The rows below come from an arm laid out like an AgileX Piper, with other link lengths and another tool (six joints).
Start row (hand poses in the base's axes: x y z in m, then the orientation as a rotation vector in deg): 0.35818 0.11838 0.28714 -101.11 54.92 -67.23
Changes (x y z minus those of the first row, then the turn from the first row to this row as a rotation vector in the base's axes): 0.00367 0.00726 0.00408 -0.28 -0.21 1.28; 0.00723 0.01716 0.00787 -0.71 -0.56 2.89; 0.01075 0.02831 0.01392 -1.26 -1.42 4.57; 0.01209 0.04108 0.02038 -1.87 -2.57 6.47; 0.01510 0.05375 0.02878 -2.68 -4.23 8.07; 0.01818 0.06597 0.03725 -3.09 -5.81 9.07; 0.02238 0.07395 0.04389 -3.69 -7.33 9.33; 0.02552 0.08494 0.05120 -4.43 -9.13 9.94; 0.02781 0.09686 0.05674 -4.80 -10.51 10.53; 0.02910 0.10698 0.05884 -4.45 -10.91 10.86; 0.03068 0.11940 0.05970 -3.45 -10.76 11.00; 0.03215 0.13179 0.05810 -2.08 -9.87 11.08; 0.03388 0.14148 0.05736 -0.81 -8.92 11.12; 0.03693 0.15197 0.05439 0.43 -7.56 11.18; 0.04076 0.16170 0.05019 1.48 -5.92 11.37; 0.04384 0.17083 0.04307 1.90 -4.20 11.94; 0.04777 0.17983 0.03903 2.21 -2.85 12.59
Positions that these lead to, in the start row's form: 0.36185 0.12564 0.29122 -101.54 53.41 -66.77; 0.36541 0.13554 0.29501 -102.06 51.44 -66.31; 0.36893 0.14669 0.30106 -102.29 49.04 -66.26; 0.37027 0.15946 0.30752 -102.37 46.24 -66.32; 0.37328 0.17213 0.31592 -102.12 43.34 -67.06; 0.37636 0.18435 0.32439 -101.46 41.27 -67.85; 0.38056 0.19233 0.33103 -100.80 39.86 -69.19; 0.38370 0.20332 0.33834 -100.09 37.87 -70.57; 0.38599 0.21524 0.34388 -99.42 36.33 -71.40; 0.38728 0.22536 0.34598 -98.92 35.95 -71.24; 0.38886 0.23778 0.34684 -98.33 36.39 -70.40; 0.39033 0.25017 0.34524 -98.03 37.48 -68.83; 0.39206 0.25986 0.34450 -97.83 38.58 -67.31; 0.39511 0.27035 0.34153 -97.95 39.87 -65.49; 0.39894 0.28008 0.33733 -98.43 41.09 -63.50; 0.40202 0.28921 0.33021 -99.51 41.70 -61.59; 0.40595 0.29821 0.32617 -100.40 41.96 -59.96
